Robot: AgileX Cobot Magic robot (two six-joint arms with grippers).
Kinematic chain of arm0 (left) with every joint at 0, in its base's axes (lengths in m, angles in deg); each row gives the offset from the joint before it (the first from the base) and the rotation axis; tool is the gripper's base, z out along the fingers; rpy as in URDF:
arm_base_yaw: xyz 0 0 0.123 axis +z
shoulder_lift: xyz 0 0 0 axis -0.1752 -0.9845 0
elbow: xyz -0.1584 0.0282 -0.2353 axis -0.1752 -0.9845 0
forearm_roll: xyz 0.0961 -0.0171 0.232 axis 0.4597 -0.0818 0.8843
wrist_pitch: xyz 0 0 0 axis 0.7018 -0.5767 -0.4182
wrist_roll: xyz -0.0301 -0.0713 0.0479 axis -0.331 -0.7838 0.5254
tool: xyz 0 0 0 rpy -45.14 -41.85 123.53
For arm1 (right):
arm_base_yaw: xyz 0 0 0.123 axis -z
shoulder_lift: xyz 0 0 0 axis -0.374 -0.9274 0
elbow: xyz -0.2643 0.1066 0.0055 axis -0.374 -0.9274 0
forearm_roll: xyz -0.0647 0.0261 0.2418 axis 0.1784 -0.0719 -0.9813
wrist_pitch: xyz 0 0 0 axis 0.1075 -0.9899 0.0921
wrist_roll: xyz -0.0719 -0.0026 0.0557 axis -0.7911 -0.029 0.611
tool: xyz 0 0 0 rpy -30.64 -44.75 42.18
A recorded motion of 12 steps. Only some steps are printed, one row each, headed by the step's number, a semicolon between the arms.
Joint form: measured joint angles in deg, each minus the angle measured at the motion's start. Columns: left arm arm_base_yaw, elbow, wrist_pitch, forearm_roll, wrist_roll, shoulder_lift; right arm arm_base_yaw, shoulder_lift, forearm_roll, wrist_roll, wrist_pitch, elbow.
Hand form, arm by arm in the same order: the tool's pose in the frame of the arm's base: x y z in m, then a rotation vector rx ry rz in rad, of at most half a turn. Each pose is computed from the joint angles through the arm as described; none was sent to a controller.
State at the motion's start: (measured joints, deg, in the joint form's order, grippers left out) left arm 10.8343 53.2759 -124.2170 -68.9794 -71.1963 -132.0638; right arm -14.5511 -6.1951 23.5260 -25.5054 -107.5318 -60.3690
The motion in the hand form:
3: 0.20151 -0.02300 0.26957 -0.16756 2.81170 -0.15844; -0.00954 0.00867 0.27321 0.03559 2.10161 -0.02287
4: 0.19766 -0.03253 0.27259 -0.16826 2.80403 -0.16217; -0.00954 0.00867 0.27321 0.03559 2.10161 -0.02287
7: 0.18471 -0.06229 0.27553 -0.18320 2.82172 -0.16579; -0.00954 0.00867 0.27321 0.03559 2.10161 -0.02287
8: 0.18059 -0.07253 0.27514 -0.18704 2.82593 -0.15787; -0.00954 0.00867 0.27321 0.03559 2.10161 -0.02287
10: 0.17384 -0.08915 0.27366 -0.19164 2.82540 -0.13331; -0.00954 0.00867 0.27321 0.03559 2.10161 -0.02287
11: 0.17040 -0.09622 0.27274 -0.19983 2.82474 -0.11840; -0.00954 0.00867 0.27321 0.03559 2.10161 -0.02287
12: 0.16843 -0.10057 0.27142 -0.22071 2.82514 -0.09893; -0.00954 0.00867 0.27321 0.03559 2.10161 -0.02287
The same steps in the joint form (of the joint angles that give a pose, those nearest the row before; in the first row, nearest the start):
3: -5.66 0.18 0.14 1.08 -6.54 1.68; 0.00 0.00 0.00 0.00 0.00 0.00
4: -8.93 0.24 -0.11 2.31 -10.41 2.53; 0.00 0.00 0.00 0.00 0.00 0.00
7: -19.71 0.35 -2.03 6.19 -23.31 3.55; 0.00 0.00 0.00 0.00 0.00 0.00
8: -23.65 0.35 -2.41 7.93 -28.05 3.47; 0.00 0.00 0.00 0.00 0.00 0.00
10: -30.30 0.35 -2.87 11.38 -36.20 3.00; 0.00 0.00 0.00 0.00 0.00 0.00
11: -33.27 0.35 -3.27 13.03 -40.12 2.71; 0.00 0.00 0.00 0.00 0.00 0.00
12: -35.23 0.35 -3.77 14.44 -43.45 2.30; 0.00 0.00 0.00 0.00 0.00 0.00

